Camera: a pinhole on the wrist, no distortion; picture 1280 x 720 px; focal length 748.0 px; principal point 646.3 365.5 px. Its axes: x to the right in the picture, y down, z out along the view. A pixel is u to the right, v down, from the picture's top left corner.
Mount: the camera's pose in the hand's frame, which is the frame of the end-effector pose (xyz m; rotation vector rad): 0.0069 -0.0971 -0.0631 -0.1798 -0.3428 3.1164
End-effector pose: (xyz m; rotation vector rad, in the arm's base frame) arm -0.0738 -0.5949 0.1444 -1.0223 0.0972 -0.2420
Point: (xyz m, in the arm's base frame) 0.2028 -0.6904 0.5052
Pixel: outside the picture
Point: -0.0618 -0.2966 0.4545
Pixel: 652 228
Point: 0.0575 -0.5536 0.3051
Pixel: 93 189
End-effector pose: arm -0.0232 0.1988 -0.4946 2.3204 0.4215 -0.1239
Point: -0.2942 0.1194 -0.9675
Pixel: 833 597
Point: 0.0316 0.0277 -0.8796
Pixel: 420 252
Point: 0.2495 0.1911 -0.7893
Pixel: outside the picture
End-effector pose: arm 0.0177 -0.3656 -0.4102 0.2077 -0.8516 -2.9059
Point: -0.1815 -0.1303 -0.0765
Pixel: 354 79
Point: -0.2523 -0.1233 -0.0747
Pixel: 247 96
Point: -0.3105 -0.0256 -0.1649
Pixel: 172 315
